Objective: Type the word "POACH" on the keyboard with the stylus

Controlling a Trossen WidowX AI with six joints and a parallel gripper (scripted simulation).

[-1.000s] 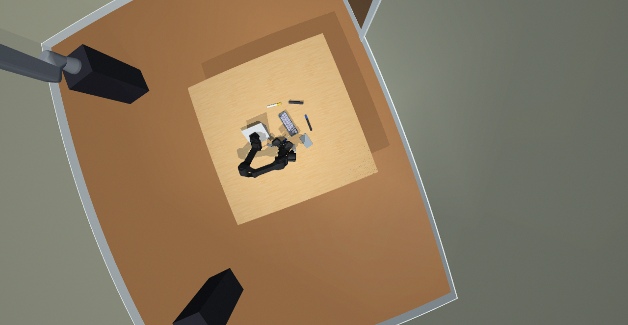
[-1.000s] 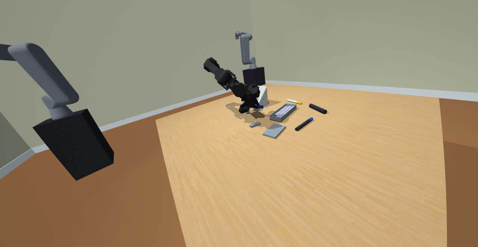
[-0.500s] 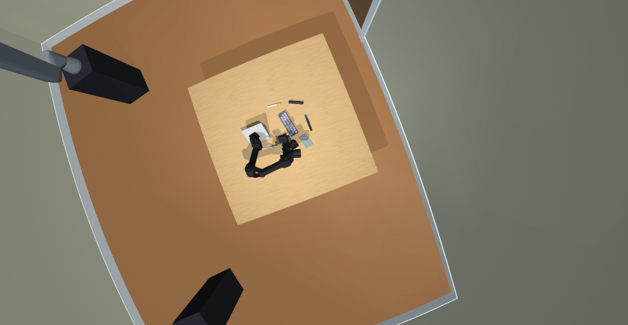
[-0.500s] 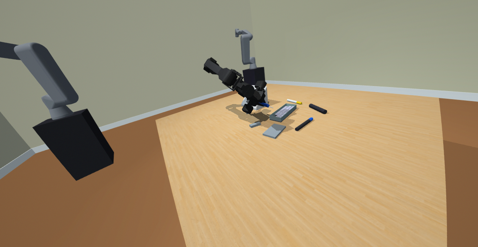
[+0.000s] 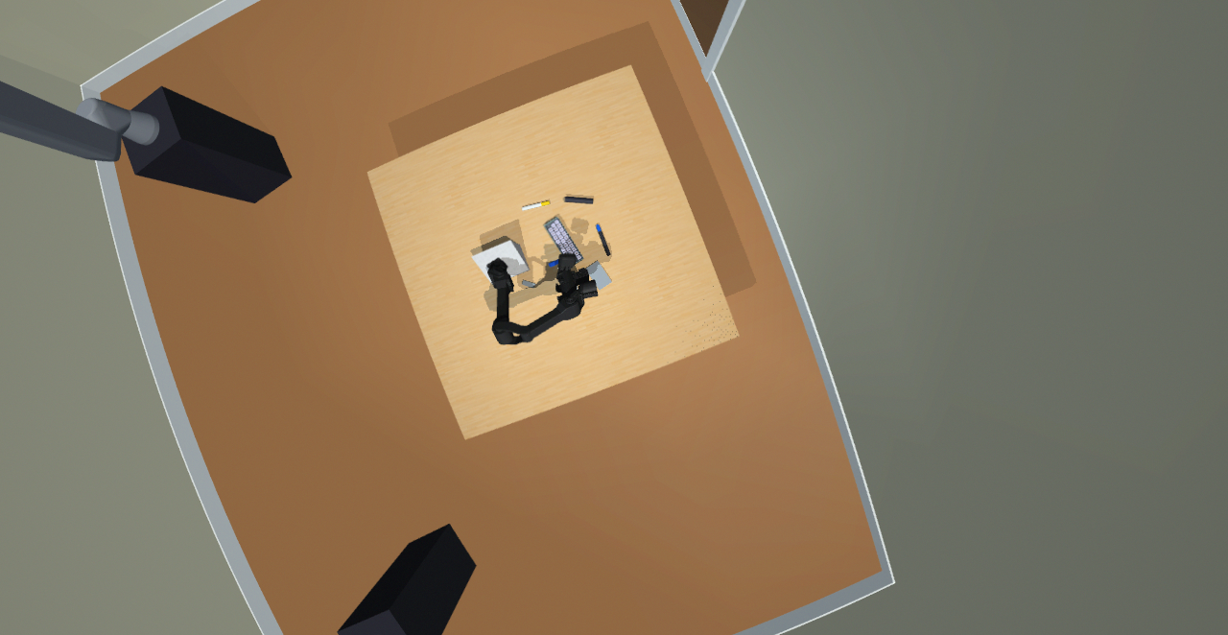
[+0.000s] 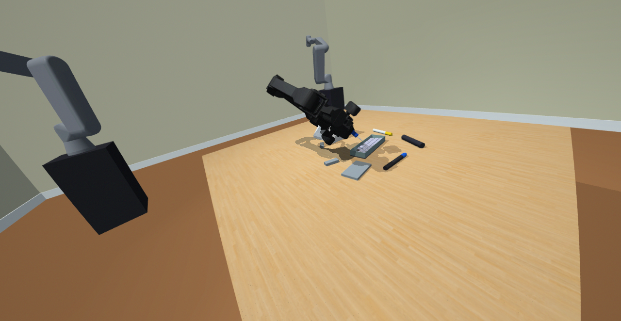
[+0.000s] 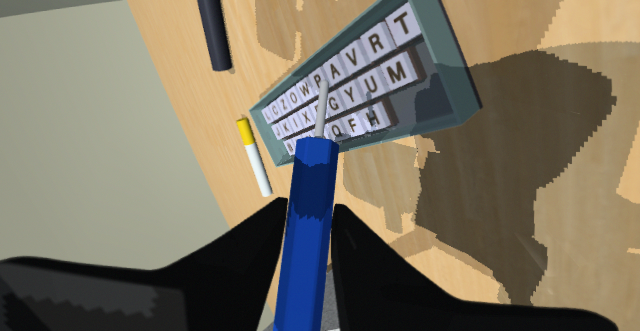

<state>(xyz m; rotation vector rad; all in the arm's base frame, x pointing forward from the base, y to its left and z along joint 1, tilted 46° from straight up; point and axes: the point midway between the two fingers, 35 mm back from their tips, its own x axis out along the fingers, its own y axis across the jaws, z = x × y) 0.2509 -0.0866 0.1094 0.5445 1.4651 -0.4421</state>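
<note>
Right now my gripper tip is 1 cm short of the blue stylus and 1 cm above it. The rest, counted from my gripper tip: small grey block: 13 cm to the right, 9 cm below, 2 cm behind; flat grey plate: 12 cm to the right, 9 cm below, 9 cm ahead; grey stylus tip: 4 cm ahead, 3 cm below.
</note>
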